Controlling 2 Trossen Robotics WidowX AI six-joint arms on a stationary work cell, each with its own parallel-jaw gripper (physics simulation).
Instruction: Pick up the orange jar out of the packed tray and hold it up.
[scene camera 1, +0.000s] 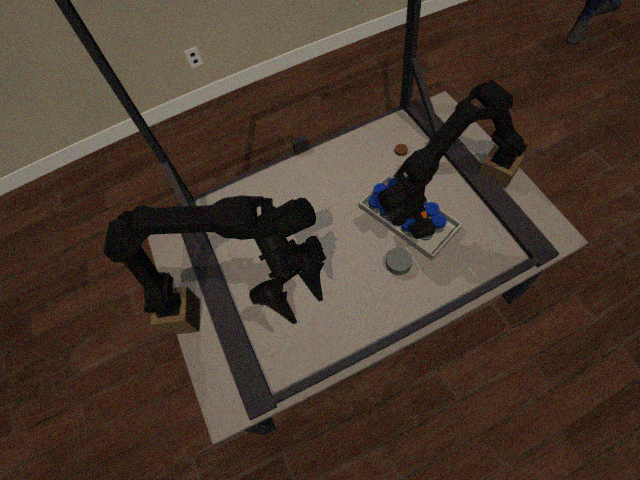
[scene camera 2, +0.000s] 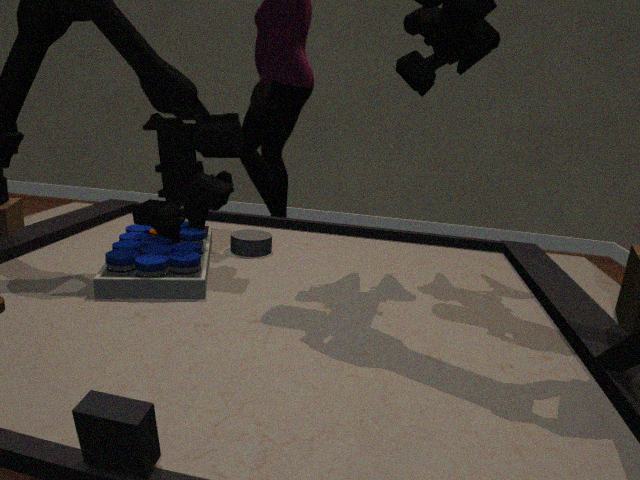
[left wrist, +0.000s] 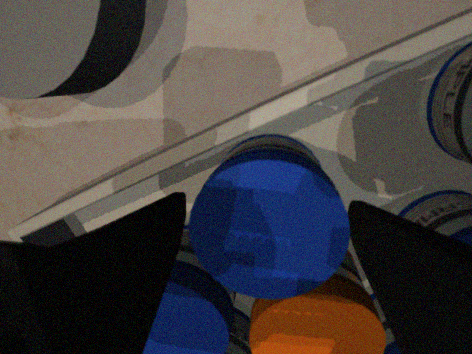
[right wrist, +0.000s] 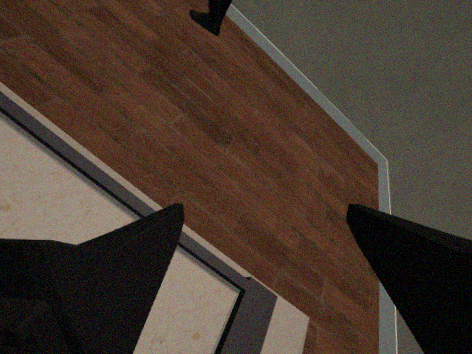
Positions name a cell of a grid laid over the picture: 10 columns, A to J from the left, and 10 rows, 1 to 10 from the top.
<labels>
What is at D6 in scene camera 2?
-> A grey round disc.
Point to a blue-capped jar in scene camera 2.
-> At C6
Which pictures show my left gripper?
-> Scene camera 1, scene camera 2 and the left wrist view only.
</labels>
